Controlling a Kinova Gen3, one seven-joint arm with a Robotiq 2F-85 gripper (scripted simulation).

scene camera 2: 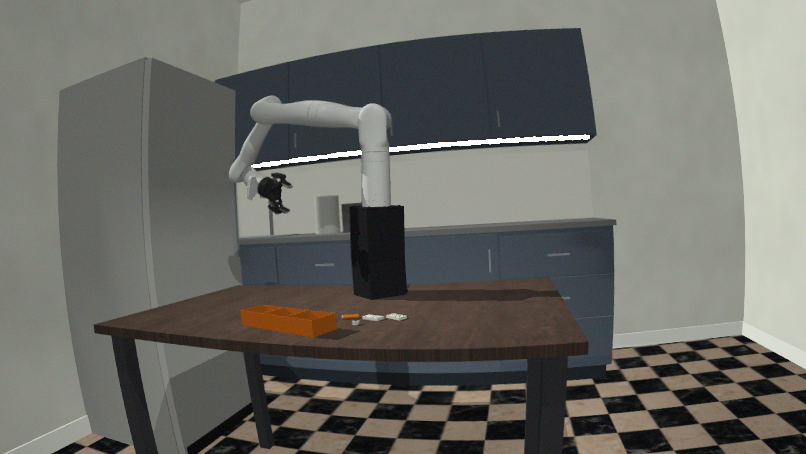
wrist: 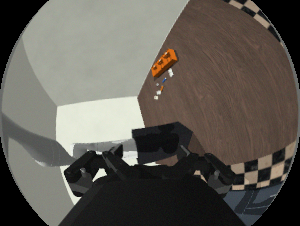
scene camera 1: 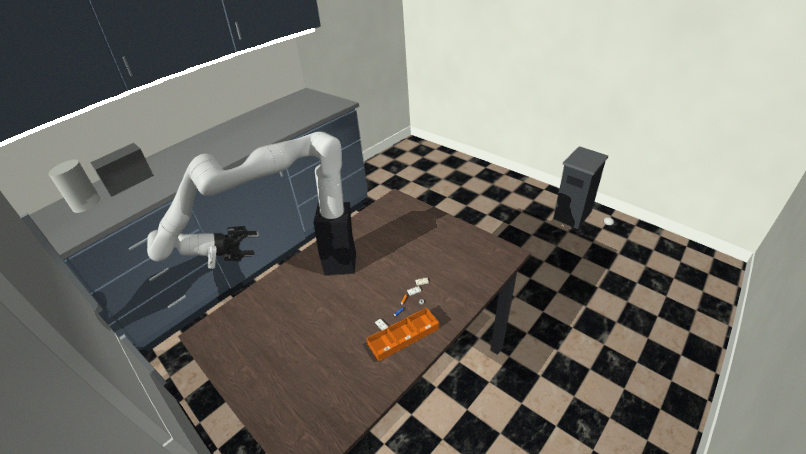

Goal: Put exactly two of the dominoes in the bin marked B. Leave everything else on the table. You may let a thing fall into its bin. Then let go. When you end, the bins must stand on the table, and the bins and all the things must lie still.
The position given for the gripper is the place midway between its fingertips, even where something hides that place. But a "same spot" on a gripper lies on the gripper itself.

Labels:
The gripper shows in scene camera 2, in the wrist view and in scene camera 1 [256,243]. One and the same spot on the gripper: [scene camera 2: 266,184] is [wrist: 96,185].

